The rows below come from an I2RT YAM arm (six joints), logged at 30 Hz.
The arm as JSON. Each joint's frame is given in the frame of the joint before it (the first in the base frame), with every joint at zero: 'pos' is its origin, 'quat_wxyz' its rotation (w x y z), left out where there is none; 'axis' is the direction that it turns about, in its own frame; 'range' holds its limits. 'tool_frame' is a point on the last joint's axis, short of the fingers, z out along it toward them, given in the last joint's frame.
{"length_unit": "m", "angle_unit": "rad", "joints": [
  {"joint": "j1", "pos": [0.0, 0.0, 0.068], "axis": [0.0, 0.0, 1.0], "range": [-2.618, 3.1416]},
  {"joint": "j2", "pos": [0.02, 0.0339, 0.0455], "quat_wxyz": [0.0, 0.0, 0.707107, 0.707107], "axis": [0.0, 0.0, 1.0], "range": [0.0, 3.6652]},
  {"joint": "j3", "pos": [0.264, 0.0, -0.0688], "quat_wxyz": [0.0, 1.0, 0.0, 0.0], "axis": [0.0, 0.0, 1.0], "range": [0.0, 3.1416]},
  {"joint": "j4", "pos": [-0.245, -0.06, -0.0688], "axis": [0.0, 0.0, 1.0], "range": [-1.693, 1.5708]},
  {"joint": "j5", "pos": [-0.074, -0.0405, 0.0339], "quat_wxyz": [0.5, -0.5, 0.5, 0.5], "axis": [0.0, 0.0, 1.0], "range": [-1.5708, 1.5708]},
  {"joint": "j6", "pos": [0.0, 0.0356, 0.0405], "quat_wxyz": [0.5, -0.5, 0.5, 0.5], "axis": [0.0, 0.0, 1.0], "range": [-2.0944, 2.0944]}
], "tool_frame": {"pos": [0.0, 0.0, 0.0], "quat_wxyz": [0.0, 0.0, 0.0, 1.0]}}
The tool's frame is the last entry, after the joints.
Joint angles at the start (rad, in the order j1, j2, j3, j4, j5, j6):
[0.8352, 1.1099, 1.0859, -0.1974, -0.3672, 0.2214]
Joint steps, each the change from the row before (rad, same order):
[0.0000, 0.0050, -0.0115, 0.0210, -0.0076, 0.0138]
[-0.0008, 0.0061, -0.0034, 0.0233, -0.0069, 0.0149]
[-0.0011, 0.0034, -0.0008, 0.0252, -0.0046, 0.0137]
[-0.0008, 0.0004, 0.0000, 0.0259, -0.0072, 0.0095]
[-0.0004, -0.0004, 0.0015, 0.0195, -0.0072, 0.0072]
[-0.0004, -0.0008, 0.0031, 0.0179, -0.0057, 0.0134]
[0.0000, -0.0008, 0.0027, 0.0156, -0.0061, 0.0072]
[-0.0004, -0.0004, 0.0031, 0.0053, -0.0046, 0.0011]
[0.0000, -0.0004, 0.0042, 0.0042, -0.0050, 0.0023]
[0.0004, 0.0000, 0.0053, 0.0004, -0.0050, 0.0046]
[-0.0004, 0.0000, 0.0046, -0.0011, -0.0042, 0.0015]
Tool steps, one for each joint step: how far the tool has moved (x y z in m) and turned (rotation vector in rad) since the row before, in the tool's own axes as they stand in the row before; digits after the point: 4 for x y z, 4 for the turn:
[0.0023, -0.0012, 0.0026, -0.0084, -0.0024, 0.0122]
[-0.0005, -0.0007, 0.0020, -0.0090, -0.0110, 0.0100]
[-0.0019, 0.0000, 0.0009, -0.0084, -0.0180, 0.0060]
[-0.0026, 0.0007, 0.0000, -0.0125, -0.0211, -0.0001]
[-0.0025, 0.0010, -0.0003, -0.0119, -0.0171, -0.0010]
[-0.0029, 0.0012, -0.0005, -0.0108, -0.0177, 0.0049]
[-0.0025, 0.0012, -0.0004, -0.0110, -0.0150, -0.0004]
[-0.0016, 0.0007, -0.0004, -0.0064, -0.0065, -0.0024]
[-0.0018, 0.0009, -0.0004, -0.0072, -0.0062, -0.0013]
[-0.0017, 0.0010, -0.0003, -0.0067, -0.0033, 0.0022]
[-0.0014, 0.0006, -0.0003, -0.0046, -0.0019, 0.0001]

